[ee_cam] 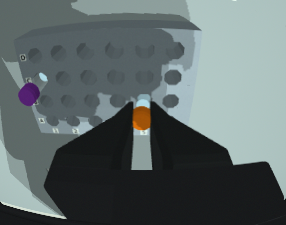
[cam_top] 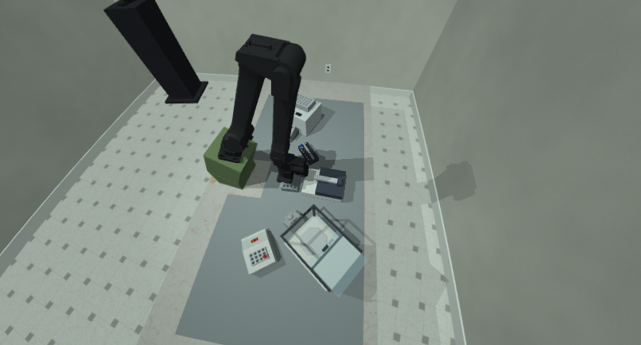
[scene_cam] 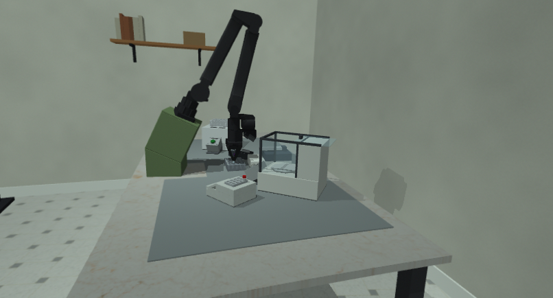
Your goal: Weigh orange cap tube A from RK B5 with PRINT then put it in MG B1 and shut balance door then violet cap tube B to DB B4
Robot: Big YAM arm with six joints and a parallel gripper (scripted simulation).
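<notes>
Now: hand 3 cm to the right of the tube rack RK, 3 cm above it and 1 cm short of it. The rest, counted from my hand: magnet block MG 19 cm to the left, 9 cm ahead, 3 cm below; spectrophotometer SP 18 cm ahead, 2 cm above, 1 cm to the right; tube B 7 cm to the left, 3 cm ahead, 2 cm below.
</notes>
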